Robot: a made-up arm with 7 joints. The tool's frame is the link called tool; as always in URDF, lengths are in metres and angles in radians. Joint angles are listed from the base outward. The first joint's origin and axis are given. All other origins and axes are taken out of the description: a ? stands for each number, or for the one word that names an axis. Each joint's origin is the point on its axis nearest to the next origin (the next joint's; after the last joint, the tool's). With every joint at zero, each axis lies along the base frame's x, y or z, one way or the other. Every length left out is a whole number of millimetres.
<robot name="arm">
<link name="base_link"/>
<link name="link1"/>
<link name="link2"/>
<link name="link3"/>
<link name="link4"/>
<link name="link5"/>
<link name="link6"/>
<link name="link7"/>
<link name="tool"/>
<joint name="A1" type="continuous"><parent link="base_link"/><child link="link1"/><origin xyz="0 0 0.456"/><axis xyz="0 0 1"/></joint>
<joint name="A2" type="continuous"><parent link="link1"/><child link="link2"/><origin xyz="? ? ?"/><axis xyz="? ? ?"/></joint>
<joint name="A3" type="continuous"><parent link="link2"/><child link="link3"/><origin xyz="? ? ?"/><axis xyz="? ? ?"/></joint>
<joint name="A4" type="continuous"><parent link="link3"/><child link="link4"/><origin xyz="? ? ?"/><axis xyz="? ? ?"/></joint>
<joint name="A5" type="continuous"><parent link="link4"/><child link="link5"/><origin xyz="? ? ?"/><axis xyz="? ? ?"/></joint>
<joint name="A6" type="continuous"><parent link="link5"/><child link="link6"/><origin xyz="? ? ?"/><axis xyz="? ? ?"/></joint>
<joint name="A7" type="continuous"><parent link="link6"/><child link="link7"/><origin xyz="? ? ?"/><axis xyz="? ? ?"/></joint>
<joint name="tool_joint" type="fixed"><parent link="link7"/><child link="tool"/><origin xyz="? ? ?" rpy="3.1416 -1.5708 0"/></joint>
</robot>
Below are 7 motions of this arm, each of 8 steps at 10 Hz.
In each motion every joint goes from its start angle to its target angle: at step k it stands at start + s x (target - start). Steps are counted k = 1, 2, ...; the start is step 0. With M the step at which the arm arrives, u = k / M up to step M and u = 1 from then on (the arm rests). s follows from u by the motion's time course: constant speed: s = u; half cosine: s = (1 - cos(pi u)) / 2; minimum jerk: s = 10 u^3 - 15 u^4 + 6 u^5.
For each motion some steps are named. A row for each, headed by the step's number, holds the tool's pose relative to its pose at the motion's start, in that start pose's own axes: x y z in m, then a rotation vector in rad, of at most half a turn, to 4 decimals.
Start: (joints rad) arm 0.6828 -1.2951 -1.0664 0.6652 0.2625 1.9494 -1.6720
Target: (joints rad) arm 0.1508 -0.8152 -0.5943 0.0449 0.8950 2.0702 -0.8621
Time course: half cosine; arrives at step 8
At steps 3, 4, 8:
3: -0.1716 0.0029 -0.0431 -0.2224 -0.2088 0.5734
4: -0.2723 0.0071 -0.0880 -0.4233 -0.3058 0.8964
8: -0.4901 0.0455 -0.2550 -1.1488 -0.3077 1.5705

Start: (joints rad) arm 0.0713 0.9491 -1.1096 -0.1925 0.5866 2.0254 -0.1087
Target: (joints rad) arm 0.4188 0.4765 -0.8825 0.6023 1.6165 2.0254 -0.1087
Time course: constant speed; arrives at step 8
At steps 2, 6, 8:
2: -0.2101 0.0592 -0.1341 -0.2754 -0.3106 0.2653
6: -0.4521 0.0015 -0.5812 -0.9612 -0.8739 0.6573
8: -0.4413 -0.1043 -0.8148 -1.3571 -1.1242 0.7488

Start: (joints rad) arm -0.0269 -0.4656 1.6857 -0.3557 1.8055 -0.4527 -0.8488
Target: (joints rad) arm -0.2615 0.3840 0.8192 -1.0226 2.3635 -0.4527 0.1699
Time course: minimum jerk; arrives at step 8
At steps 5, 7, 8:
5: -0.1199 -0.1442 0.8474 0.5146 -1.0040 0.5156
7: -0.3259 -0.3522 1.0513 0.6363 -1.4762 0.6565
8: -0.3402 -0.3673 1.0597 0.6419 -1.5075 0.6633

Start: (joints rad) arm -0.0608 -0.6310 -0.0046 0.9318 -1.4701 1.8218 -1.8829
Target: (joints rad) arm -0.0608 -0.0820 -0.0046 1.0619 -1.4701 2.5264 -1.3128
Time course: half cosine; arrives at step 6
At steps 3, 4, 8:
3: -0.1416 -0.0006 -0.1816 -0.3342 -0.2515 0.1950
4: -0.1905 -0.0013 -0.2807 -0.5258 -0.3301 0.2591
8: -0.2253 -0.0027 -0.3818 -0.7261 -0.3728 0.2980

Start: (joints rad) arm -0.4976 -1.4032 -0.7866 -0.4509 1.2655 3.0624 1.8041
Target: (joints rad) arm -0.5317 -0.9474 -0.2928 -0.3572 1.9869 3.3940 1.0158
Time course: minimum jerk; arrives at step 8
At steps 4, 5, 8:
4: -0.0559 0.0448 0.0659 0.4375 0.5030 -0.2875
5: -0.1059 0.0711 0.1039 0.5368 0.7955 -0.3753
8: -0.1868 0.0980 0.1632 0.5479 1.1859 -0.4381

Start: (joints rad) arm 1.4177 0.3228 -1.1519 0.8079 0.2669 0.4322 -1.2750
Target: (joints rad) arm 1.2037 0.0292 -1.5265 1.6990 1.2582 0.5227 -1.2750
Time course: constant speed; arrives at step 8
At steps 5, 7, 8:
5: -0.3015 -0.1977 0.2228 0.2845 -0.0797 0.5747
7: -0.4361 -0.3139 0.2162 0.2535 -0.1128 0.8840
8: -0.4944 -0.3776 0.1959 0.2022 -0.1255 1.0441

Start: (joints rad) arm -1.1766 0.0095 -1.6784 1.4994 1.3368 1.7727 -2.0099
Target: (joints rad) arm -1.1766 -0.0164 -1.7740 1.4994 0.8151 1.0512 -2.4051
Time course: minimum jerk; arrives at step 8
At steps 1, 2, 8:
1: 0.0005 0.0021 0.0020 0.0085 0.0056 -0.0151
2: 0.0034 0.0129 0.0129 0.0553 0.0354 -0.0979
8: 0.0506 0.0824 0.1052 0.5884 0.2686 -0.9305

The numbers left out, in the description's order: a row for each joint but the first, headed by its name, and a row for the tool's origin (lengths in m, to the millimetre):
A2: xyz 0 -0.063 0, axis 0 -1 0
A3: xyz 0 0 0.367, axis 0 0 1
A4: xyz 0.024 0.059 0, axis 0 1 0
A5: xyz -0.019 0 0.483, axis 0 0 1
A6: xyz 0 -0.153 0, axis 0 -1 0
A7: xyz 0.022 0 0.16, axis 1 0 0
tool: xyz 0 0 0

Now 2 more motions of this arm.
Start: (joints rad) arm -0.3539 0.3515 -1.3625 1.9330 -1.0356 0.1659 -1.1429
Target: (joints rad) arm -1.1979 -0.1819 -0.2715 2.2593 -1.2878 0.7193 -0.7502
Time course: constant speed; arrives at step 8
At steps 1, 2, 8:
1: 0.0342 -0.0127 -0.0388 -0.1008 -0.0680 0.0004
2: 0.0795 -0.0264 -0.0647 -0.1905 -0.1292 -0.0179
8: 0.4237 -0.1767 0.0280 -0.4376 -0.1708 -0.4188

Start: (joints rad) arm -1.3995 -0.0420 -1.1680 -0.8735 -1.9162 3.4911 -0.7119
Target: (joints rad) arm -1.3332 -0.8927 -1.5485 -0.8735 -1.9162 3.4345 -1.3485
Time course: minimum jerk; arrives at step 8
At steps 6, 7, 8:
6: -0.0424 0.1795 0.3892 -0.7528 0.0578 -0.7570
7: -0.0438 0.2161 0.4141 -0.8278 0.0378 -0.8396
8: -0.0439 0.2231 0.4183 -0.8415 0.0336 -0.8548

